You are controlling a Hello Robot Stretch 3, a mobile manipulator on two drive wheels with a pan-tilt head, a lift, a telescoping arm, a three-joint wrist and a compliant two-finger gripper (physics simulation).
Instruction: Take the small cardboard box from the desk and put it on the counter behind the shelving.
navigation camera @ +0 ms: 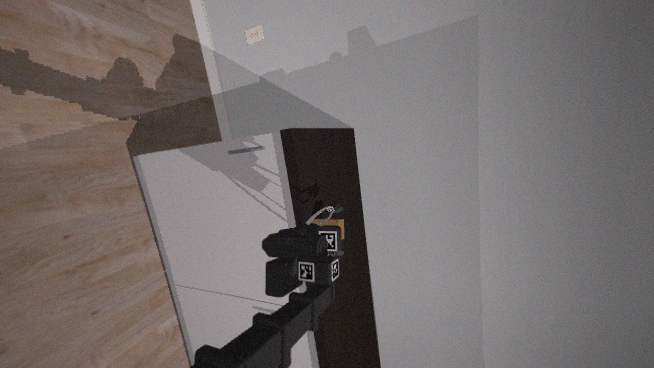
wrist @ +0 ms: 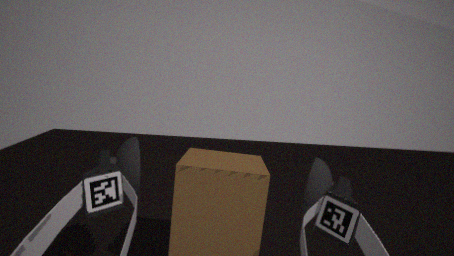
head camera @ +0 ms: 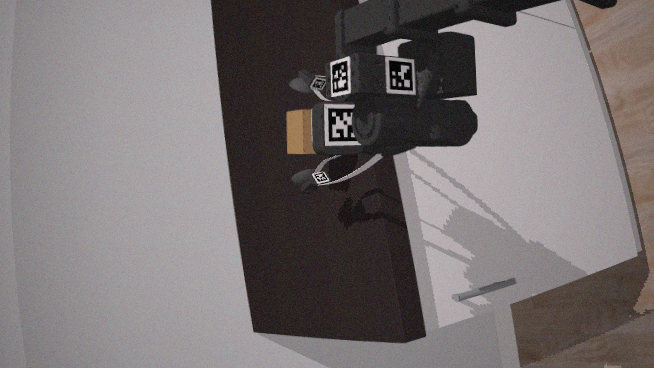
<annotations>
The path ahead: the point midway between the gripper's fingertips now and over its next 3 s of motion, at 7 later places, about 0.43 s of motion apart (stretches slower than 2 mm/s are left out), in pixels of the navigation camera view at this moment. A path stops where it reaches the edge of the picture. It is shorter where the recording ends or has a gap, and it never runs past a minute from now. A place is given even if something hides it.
My gripper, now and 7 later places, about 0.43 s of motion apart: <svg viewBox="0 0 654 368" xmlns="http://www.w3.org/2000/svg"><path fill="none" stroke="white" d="M339 229L330 230L324 231L314 234L305 237L299 238L299 239L306 242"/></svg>
</annotations>
